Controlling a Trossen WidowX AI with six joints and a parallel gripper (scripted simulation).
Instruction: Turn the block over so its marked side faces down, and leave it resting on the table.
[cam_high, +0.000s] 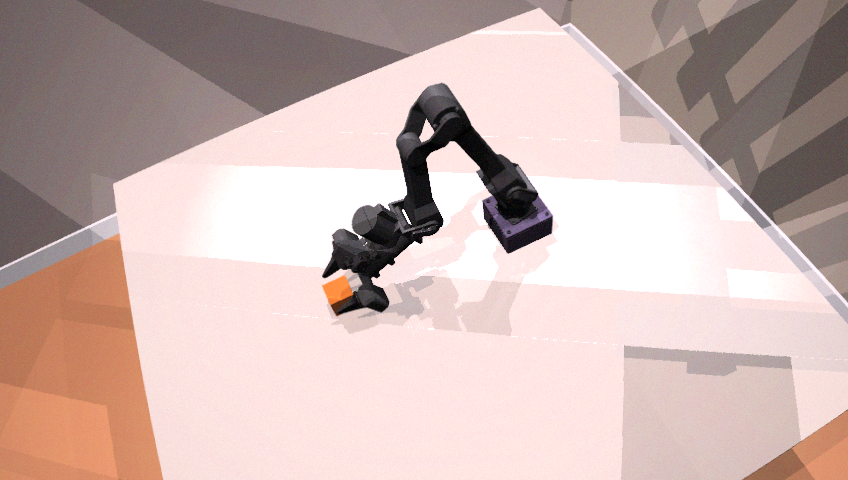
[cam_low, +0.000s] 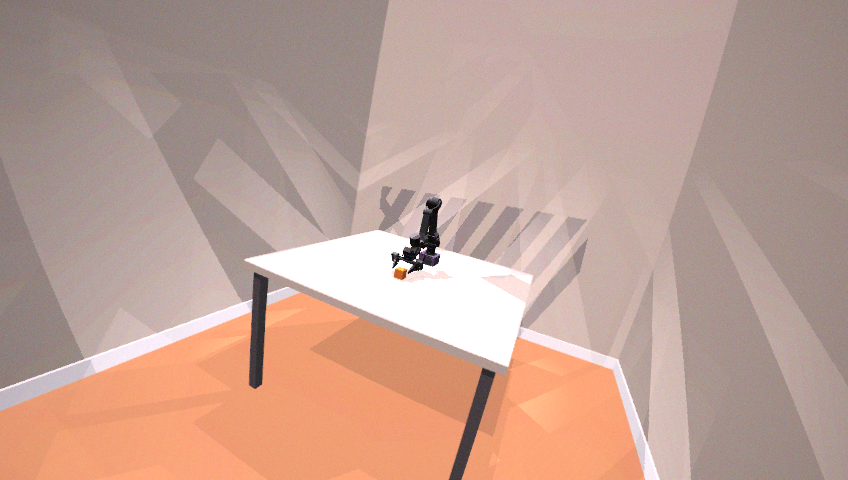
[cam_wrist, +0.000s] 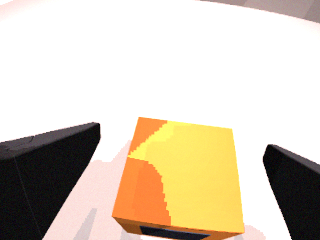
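Now: gripper tip 30 mm past the orange block and 20 mm above it.
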